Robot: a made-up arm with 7 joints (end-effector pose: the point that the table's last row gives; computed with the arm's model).
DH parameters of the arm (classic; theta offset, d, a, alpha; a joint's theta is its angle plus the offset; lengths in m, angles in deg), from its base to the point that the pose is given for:
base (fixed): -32.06 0 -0.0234 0
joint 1: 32.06 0.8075 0.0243 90
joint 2: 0 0.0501 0.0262 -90
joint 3: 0 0.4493 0.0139 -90
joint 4: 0 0.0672 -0.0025 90
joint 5: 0 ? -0.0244 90
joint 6: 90 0.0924 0.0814 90
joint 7: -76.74 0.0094 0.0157 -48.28
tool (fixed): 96.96 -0.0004 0 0
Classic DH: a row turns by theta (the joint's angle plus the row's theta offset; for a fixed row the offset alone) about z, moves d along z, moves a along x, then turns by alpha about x.
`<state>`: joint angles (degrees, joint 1 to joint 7).
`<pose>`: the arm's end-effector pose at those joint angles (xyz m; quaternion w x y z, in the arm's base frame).
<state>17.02 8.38 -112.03 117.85 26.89 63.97 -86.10</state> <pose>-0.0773 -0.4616 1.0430 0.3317 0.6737 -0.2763 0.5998</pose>
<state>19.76 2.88 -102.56 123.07 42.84 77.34 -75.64</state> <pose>0.0290 -0.4175 1.0152 0.3814 0.5708 -0.3480 0.6384</pose>
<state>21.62 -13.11 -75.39 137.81 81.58 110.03 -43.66</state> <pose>0.1773 -0.2246 0.9011 0.5071 0.3104 -0.5670 0.5701</pose>
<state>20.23 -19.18 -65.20 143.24 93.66 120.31 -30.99</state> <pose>0.1812 -0.1543 0.8628 0.5770 0.2147 -0.6026 0.5078</pose>
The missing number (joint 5, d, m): 0.4221
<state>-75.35 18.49 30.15 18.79 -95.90 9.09 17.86</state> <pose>0.0150 0.2475 1.7372 0.8278 -0.1595 -0.2462 0.4783</pose>
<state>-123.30 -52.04 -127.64 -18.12 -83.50 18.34 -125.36</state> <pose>-0.4291 -0.7589 1.1566 0.3139 -0.0447 0.2493 0.9151</pose>
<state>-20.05 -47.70 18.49 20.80 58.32 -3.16 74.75</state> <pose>0.8221 -0.2484 1.2175 0.2793 -0.6092 0.7422 -0.0053</pose>
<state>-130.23 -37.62 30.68 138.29 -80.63 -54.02 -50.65</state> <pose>-0.1540 -0.3850 0.7255 0.3844 -0.7233 0.2226 0.5287</pose>
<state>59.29 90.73 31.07 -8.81 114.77 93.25 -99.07</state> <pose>-0.4655 -0.7306 0.8665 0.5311 0.8145 0.2261 0.0579</pose>
